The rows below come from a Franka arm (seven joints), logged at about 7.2 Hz.
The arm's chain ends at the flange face. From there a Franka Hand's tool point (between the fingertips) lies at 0.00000 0.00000 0.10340 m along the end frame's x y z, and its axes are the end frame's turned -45 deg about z.
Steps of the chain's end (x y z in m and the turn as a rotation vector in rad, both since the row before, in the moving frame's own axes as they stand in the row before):
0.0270 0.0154 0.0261 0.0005 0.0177 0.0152
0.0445 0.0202 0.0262 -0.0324 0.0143 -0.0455
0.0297 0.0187 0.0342 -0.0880 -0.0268 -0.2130
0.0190 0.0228 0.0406 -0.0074 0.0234 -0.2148
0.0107 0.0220 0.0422 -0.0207 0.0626 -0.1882
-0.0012 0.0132 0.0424 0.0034 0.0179 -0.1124
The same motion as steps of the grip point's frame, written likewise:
0.0095 0.0312 0.0261 -0.0122 0.0129 0.0152
0.0159 0.0492 0.0261 -0.0330 -0.0128 -0.0455
-0.0001 0.0395 0.0338 -0.0433 -0.0812 -0.2130
-0.0013 0.0317 0.0406 -0.0218 0.0113 -0.2148
-0.0044 0.0289 0.0420 -0.0589 0.0296 -0.1882
-0.0086 0.0095 0.0424 -0.0103 0.0151 -0.1124

